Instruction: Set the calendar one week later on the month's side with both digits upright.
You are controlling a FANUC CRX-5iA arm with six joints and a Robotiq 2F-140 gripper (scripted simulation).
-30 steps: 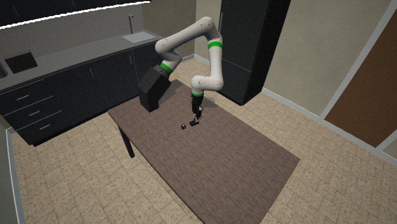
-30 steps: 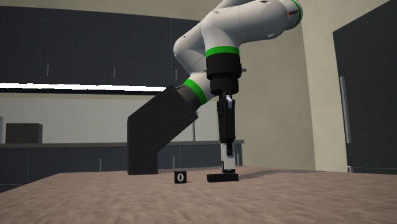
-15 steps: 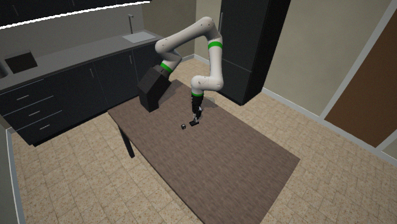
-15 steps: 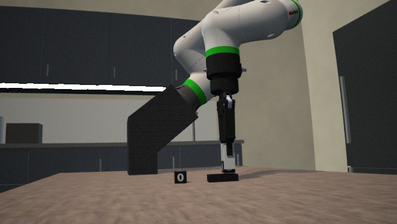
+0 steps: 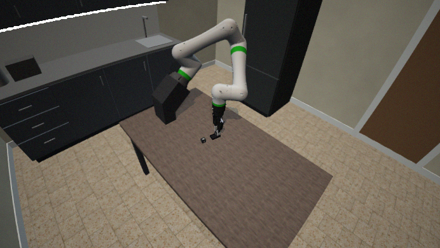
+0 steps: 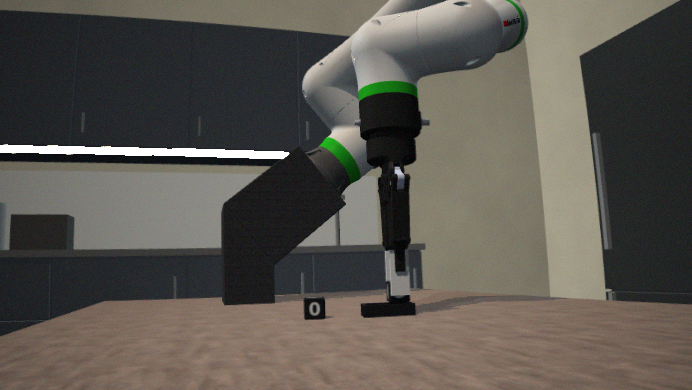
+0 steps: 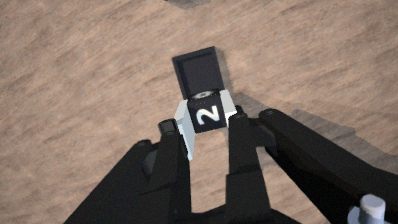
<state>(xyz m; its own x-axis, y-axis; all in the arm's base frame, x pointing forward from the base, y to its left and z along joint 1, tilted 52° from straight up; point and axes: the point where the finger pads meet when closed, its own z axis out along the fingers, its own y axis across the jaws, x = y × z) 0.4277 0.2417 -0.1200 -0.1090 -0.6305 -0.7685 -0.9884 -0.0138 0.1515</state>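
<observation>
The black tray lies 2 cm to the right of my hand and 5 cm below it. Round my hand: cube 3 cm below.
</observation>
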